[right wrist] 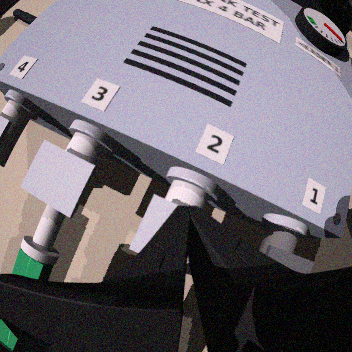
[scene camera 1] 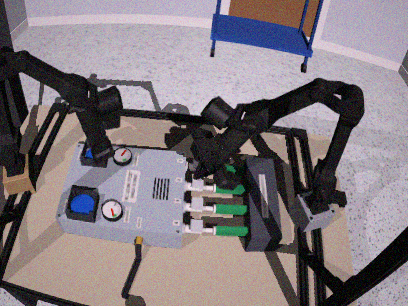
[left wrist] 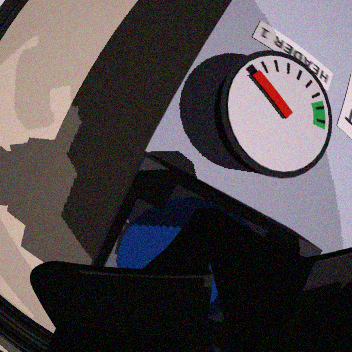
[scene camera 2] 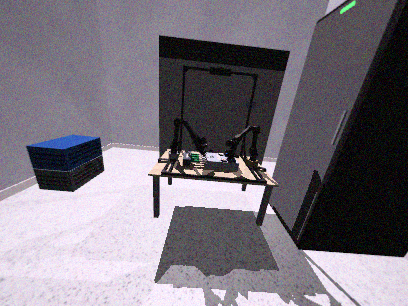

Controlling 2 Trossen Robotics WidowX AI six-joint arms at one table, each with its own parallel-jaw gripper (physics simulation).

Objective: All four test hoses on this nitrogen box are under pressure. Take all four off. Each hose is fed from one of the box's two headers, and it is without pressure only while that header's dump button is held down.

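Frame: origin at the left arm's base, x ahead, y left, z up, level; centimetres.
Where they show: left gripper, fingertip midpoint: (right wrist: 322, 12) (left wrist: 205, 217); right gripper, fingertip midpoint: (right wrist: 185, 214) (scene camera 1: 194, 178) (scene camera 2: 204, 156); left arm's base at its link origin: (scene camera 1: 15, 167) (scene camera 2: 252, 159); right arm's base at its link origin: (scene camera 1: 317, 203) (scene camera 2: 173, 152).
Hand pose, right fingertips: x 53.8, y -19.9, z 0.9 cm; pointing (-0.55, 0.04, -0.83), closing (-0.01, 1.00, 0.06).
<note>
Things, the pixels of their top centre, and the offset from my right fingertips. "pt": a spot on its surface instead.
- grey nitrogen box at a spot on its surface: (right wrist: 209, 87) pt dx -7.4, dy +1.6, dz -1.3 cm
- upper blue dump button at its top centre: (left wrist: 188, 269) (scene camera 1: 96, 155) dx -24.9, dy +17.1, dz -1.0 cm
- header 1 gauge at a spot on its surface: (left wrist: 276, 112) (scene camera 1: 121, 154) pt dx -17.2, dy +14.2, dz +0.1 cm
- hose 2's grey collar at its top centre: (right wrist: 174, 236) (scene camera 1: 198, 182) dx +1.0, dy -0.3, dz -1.6 cm
- Hose 1 at a spot on its surface: (scene camera 1: 231, 168) pt dx +12.5, dy +2.3, dz -2.8 cm
- lower blue dump button at its top centre: (scene camera 1: 82, 205) dx -32.2, dy -0.5, dz +0.3 cm
- dark block at a spot on its surface: (scene camera 1: 260, 200) pt dx +14.7, dy -11.7, dz -1.3 cm
- black supply hose with a yellow fitting, surface spot: (scene camera 1: 139, 240) pt dx -19.5, dy -12.0, dz -4.4 cm
The grey nitrogen box (scene camera 1: 142, 194) (scene camera 2: 216, 158) (right wrist: 209, 87) lies on the table. My left gripper (scene camera 1: 96, 152) (scene camera 2: 231, 158) (left wrist: 205, 217) is shut, its tips down on the upper blue dump button (scene camera 1: 88, 153) (left wrist: 147, 244). Beside it, the needle of the header 1 gauge (scene camera 1: 122, 156) (left wrist: 276, 112) points away from the green mark. My right gripper (scene camera 1: 196, 173) (scene camera 2: 201, 149) (right wrist: 185, 214) is shut and empty, its tips between ports 1 and 2, beside hose 2's grey collar (right wrist: 150, 223). Green hoses 2 (scene camera 1: 230, 190), 3 (scene camera 1: 230, 209) and 4 (scene camera 1: 230, 231) sit in their ports. Hose 1 (scene camera 1: 231, 168) is mostly hidden.
The lower blue dump button (scene camera 1: 82, 204) and its gauge (scene camera 1: 112, 210) are untouched. A dark block (scene camera 1: 260, 200) holds the hoses' far ends. A black supply hose with a yellow fitting (scene camera 1: 139, 240) leaves the box's front. A blue cart (scene camera 1: 260, 33) stands behind the table.
</note>
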